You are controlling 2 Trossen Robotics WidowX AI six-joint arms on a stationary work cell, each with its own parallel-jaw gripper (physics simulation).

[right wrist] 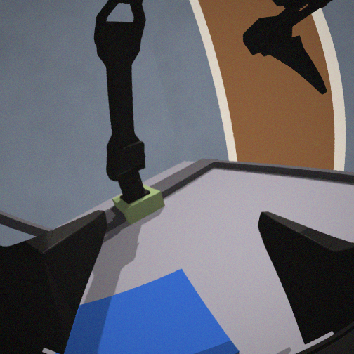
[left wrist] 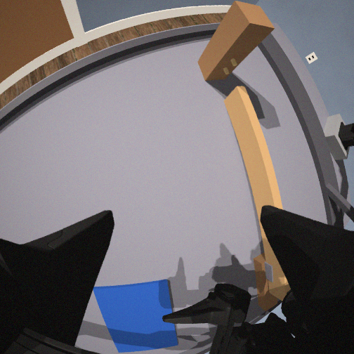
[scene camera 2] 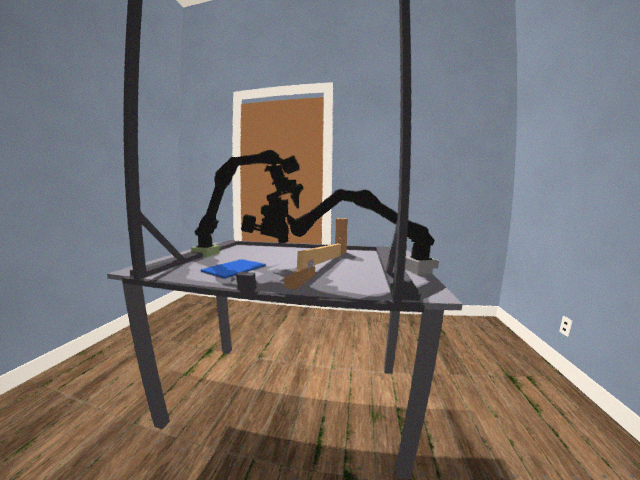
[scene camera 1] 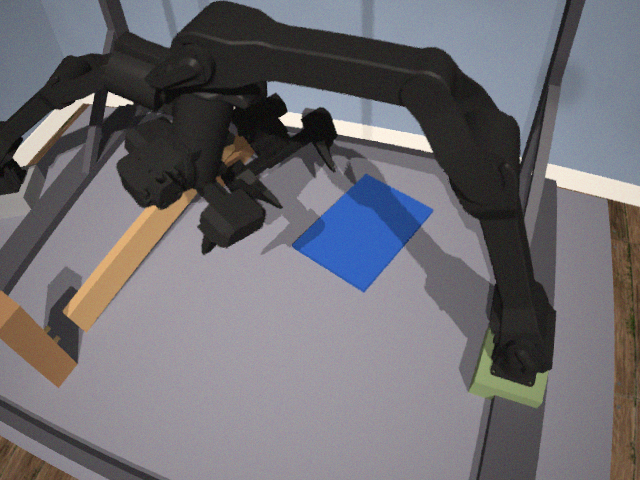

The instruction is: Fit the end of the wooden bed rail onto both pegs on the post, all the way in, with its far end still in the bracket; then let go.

Labels:
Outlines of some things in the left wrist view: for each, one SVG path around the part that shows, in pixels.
The left gripper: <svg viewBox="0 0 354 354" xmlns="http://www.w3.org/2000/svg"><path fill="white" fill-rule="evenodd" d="M111 210L100 211L77 223L24 244L17 244L0 238L0 354L102 354L77 348L74 344L93 286L110 244L114 228ZM263 205L260 215L261 225L296 299L308 334L276 346L244 354L354 354L354 230L346 230L315 221L275 206Z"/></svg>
The right gripper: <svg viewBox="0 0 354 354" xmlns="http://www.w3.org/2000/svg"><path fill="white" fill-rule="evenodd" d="M162 315L164 322L218 324L209 354L251 353L256 350L269 348L270 335L268 329L263 324L244 322L251 295L248 291L233 284L217 283L214 291L209 291L205 299L187 308Z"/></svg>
A blue mat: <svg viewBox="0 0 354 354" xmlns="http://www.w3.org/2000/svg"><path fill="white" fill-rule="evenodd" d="M166 279L93 287L98 307L118 352L151 350L178 345L174 323L162 320L162 315L172 313Z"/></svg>

